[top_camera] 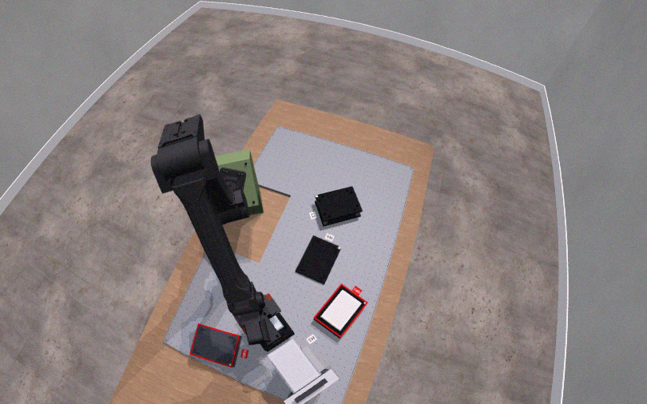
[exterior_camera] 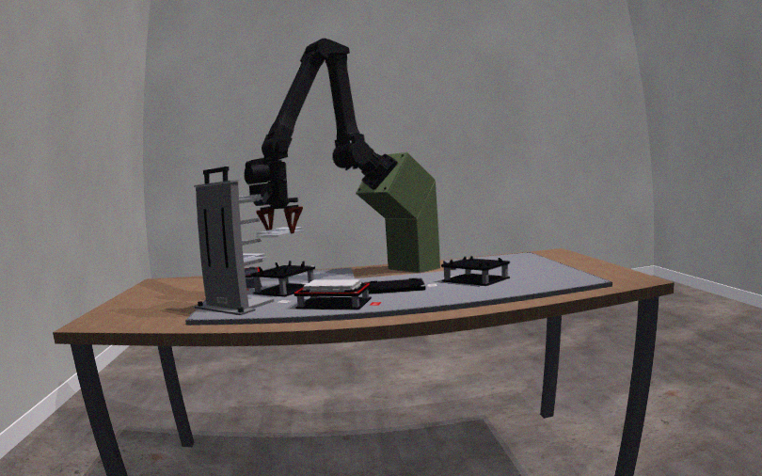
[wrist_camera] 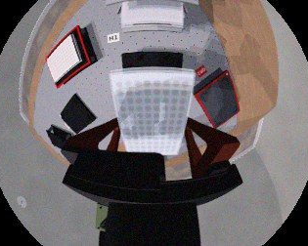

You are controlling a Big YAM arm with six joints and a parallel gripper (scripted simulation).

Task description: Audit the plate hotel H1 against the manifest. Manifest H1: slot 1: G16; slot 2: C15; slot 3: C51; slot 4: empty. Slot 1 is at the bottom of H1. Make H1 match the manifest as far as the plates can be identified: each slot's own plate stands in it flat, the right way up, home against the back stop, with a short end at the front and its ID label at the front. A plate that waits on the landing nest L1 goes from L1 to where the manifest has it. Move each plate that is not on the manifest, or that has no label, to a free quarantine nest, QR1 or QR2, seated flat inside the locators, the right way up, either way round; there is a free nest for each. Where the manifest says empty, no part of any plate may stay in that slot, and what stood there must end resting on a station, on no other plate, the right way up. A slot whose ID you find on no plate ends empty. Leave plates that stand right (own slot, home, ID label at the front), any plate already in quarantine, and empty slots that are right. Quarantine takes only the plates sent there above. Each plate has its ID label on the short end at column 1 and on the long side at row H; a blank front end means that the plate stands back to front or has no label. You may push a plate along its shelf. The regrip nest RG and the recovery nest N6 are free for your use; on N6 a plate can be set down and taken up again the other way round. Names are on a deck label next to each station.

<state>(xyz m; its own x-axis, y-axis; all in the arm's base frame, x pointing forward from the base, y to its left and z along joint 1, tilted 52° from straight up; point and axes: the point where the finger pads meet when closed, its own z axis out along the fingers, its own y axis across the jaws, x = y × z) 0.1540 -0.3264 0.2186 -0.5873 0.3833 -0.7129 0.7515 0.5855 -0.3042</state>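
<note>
My gripper is now 18 cm past the red-framed quarantine nest, 10 cm to the left of it and 14 cm above it. From my hand the other things lie so: plate hotel H1: 16 cm ahead, 21 cm to the right, 1 cm below.
</note>
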